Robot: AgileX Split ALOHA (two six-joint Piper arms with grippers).
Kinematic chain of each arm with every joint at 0, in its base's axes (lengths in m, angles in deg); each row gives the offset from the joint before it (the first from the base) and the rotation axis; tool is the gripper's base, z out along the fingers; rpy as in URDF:
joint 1: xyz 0 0 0.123 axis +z
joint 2: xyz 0 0 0 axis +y
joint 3: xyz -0.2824 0 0.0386 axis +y
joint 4: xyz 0.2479 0 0.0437 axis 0.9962 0 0.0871
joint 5: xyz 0 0 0 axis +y
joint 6: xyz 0.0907 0 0.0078 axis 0.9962 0 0.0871
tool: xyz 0 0 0 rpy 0 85 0
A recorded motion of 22 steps. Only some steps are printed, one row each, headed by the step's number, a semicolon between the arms.
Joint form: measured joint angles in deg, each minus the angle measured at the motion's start. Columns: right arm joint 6, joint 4, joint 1, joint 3, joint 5, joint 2; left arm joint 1, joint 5, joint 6, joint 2, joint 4, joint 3.
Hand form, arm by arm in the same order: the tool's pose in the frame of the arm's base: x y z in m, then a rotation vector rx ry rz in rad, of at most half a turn. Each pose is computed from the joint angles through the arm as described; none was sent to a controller.
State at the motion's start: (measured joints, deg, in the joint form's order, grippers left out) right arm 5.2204 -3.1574 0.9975 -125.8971 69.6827 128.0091; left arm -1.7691 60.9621 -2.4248 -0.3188 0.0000 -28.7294
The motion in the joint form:
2: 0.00 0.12 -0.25 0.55 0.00 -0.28; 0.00 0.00 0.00 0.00 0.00 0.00
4: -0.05 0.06 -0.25 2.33 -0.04 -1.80; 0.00 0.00 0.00 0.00 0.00 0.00
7: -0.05 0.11 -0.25 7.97 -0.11 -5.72; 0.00 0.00 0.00 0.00 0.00 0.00
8: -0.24 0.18 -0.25 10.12 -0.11 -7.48; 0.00 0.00 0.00 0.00 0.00 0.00
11: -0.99 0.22 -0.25 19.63 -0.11 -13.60; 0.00 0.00 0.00 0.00 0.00 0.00
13: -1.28 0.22 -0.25 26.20 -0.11 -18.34; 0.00 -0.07 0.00 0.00 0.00 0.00
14: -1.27 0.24 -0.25 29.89 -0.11 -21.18; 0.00 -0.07 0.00 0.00 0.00 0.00
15: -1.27 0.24 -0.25 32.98 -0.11 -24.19; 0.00 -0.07 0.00 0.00 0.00 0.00
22: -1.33 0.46 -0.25 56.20 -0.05 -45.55; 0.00 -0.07 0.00 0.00 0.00 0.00
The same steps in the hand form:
2: 0.4882 0.0018 0.2723 0.0955 2.7372 -0.0442; -0.0060 0.0002 0.2773 -0.0117 2.0408 -0.0458
4: 0.4827 0.0017 0.2764 0.0940 2.7410 -0.0462; -0.0060 0.0002 0.2773 -0.0117 2.0408 -0.0458
7: 0.4666 0.0015 0.2810 0.0941 2.7698 -0.0472; -0.0060 0.0002 0.2773 -0.0117 2.0408 -0.0458
8: 0.4594 0.0016 0.2846 0.0898 2.7769 -0.0469; -0.0060 0.0002 0.2773 -0.0117 2.0408 -0.0458
11: 0.4304 0.0012 0.2855 0.0712 2.8367 -0.0532; -0.0060 0.0002 0.2773 -0.0117 2.0408 -0.0458
13: 0.4073 0.0009 0.2884 0.0636 2.8688 -0.0564; -0.0059 0.0002 0.2774 -0.0117 2.0396 -0.0459
14: 0.3933 0.0008 0.2905 0.0638 2.8837 -0.0569; -0.0059 0.0002 0.2774 -0.0117 2.0396 -0.0459
15: 0.3794 0.0006 0.2960 0.0638 2.8851 -0.0570; -0.0059 0.0002 0.2774 -0.0117 2.0396 -0.0459
22: 0.2724 -0.0005 0.3071 0.0633 2.9188 -0.0540; -0.0059 0.0002 0.2774 -0.0117 2.0396 -0.0459

